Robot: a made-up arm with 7 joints.
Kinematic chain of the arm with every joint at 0, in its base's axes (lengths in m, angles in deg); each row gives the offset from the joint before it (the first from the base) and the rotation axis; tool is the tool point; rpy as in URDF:
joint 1: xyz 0 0 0.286 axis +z
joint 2: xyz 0 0 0 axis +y
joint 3: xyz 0 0 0.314 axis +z
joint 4: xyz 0.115 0 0 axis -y
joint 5: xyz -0.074 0 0.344 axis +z
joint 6: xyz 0 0 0 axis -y
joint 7: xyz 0.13 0 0 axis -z
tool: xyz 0 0 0 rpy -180 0 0
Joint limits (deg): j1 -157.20..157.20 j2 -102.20..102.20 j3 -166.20..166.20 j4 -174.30..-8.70 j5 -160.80..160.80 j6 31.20..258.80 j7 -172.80..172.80
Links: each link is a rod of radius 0.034 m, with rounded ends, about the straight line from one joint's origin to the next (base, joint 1, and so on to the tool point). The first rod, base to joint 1, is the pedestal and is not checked.
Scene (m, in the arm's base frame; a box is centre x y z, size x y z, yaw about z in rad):
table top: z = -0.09
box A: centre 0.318 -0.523 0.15 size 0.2 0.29 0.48 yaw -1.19
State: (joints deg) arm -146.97 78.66 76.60 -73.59 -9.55 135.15 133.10
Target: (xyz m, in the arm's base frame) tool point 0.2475 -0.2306 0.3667
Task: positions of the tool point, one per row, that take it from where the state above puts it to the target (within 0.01 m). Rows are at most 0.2 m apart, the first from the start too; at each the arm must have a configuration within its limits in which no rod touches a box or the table.
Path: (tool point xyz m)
1: -0.1044 -0.7226 0.3884
2: 0.0279 -0.6637 0.4831
3: 0.1368 -0.5539 0.5686
4: 0.2133 -0.4061 0.6239
5: 0.2381 -0.3745 0.5189
6: 0.2501 -0.3141 0.4298
7: 0.2475 -0.2306 0.3667

